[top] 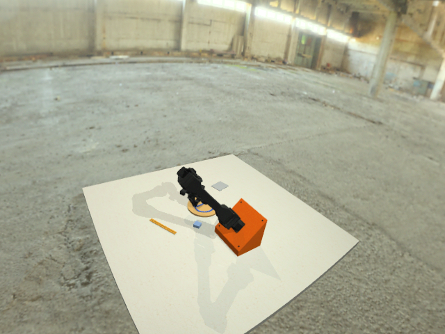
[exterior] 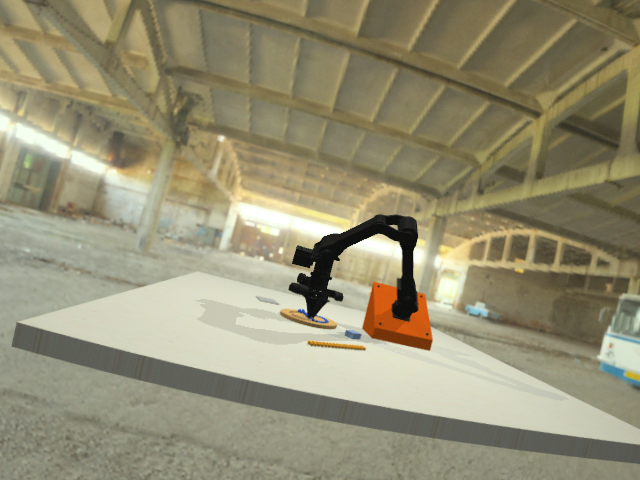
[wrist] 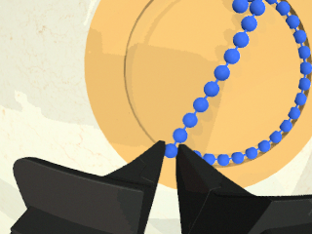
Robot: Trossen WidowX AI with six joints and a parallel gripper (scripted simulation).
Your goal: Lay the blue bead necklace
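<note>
The round tan bead board is 60 mm to the right of my gripper tip and 10 mm below it. The rest, counted from my gripper tip: flat grey tile (290 mm to the right, 160 mm ahead, 20 mm below); then small light-blue block (140 mm behind, 60 mm to the left, 10 mm below).
</note>
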